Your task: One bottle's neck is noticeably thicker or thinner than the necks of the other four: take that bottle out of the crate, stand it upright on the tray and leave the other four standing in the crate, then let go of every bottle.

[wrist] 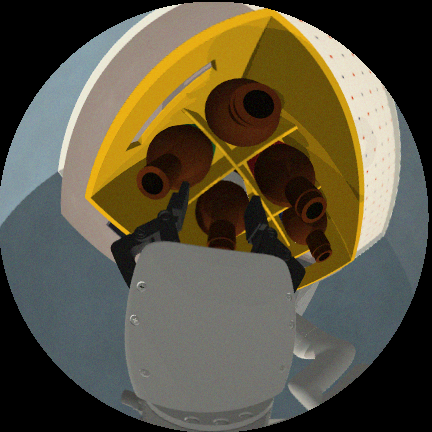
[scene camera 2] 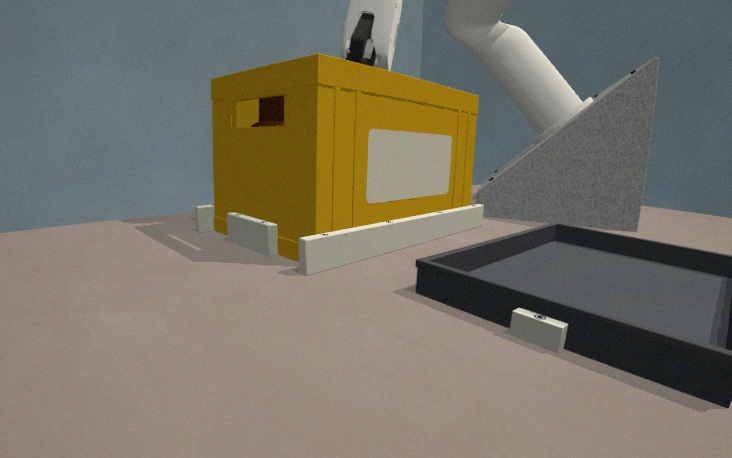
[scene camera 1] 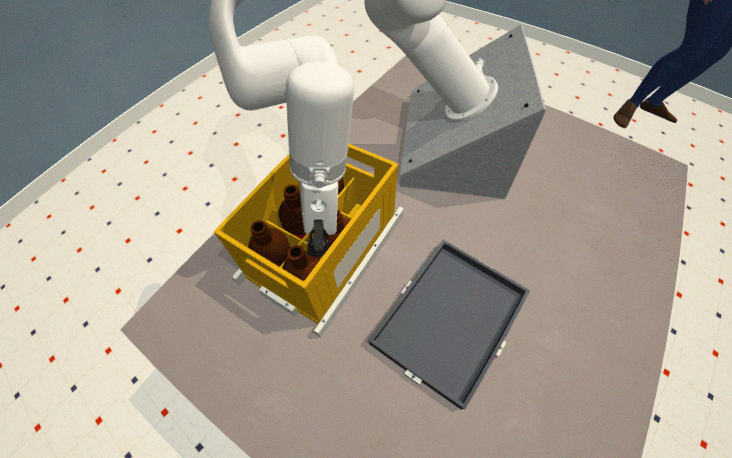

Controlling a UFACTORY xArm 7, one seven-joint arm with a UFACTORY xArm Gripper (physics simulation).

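Places are measured from the arm's base along level axes (x ahead, y left, z up), in centimetres.
Where they show: gripper, fingertip midpoint: point(wrist: 218, 197) point(scene camera 1: 316, 237); arm's base, link origin: point(scene camera 2: 563, 123) point(scene camera 1: 471, 100).
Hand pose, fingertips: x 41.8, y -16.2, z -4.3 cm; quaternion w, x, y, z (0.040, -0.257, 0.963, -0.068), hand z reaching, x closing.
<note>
Things, the pixels of their centre, and the offset from my fingertips. "*": a spot on its surface instead.
- yellow crate, body centre: point(scene camera 2: 352, 158) point(wrist: 255, 191) point(scene camera 1: 316, 225) dx -3.8, dy -2.5, dz -3.1 cm
- bottle, body centre: point(wrist: 222, 207) point(scene camera 1: 337, 239) dx -2.7, dy +2.3, dz -3.2 cm
- grey tray, surface spot: point(scene camera 2: 620, 280) point(scene camera 1: 461, 312) * dx -1.2, dy +27.6, dz -11.3 cm
The yellow crate point(scene camera 1: 314, 297) point(scene camera 2: 264, 172) point(wrist: 310, 75) holds the brown bottles upright in its compartments. My gripper point(scene camera 1: 317, 249) point(wrist: 218, 197) is over the crate, its fingers partly closed but apart, on either side of a bottle point(wrist: 220, 205) in a middle compartment. Gaps show between this bottle and both fingers. Two bottles stand at the front end: one point(scene camera 1: 269, 247) point(wrist: 225, 117) on the left and one point(scene camera 1: 299, 264) point(wrist: 185, 152) on the tray side. Another point(scene camera 1: 291, 214) point(wrist: 282, 172) is beside the middle one, and one point(wrist: 305, 225) is farther back. The grey tray point(scene camera 1: 453, 324) point(scene camera 2: 620, 280) is bare. The crate wall hides my fingertips in scene camera 2.
Yellow dividers point(wrist: 215, 185) separate the bottles. Pale strips point(scene camera 1: 358, 270) point(scene camera 2: 394, 237) lie along the crate's base, and small pale blocks point(scene camera 1: 412, 376) point(scene camera 2: 538, 329) sit against the tray. The grey wedge mount point(scene camera 1: 475, 156) point(scene camera 2: 583, 178) stands behind the crate and tray.
</note>
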